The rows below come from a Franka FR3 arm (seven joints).
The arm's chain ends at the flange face. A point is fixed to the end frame.
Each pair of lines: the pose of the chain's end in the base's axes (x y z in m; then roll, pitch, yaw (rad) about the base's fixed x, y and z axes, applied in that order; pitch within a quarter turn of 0, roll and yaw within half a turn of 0), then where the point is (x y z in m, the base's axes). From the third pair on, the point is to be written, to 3 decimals.
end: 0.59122 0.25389 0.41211 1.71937 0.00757 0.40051
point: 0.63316 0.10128 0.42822
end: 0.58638 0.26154 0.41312 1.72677 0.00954 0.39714
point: 0.62787 0.10869 0.42811
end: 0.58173 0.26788 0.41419 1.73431 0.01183 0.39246
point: 0.623 0.115 0.428
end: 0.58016 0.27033 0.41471 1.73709 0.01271 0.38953
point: 0.621 0.117 0.428
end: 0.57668 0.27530 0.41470 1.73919 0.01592 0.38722
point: 0.617 0.122 0.428
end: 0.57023 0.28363 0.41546 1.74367 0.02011 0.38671
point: 0.610 0.130 0.428
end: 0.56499 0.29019 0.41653 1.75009 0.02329 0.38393
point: 0.605 0.137 0.428
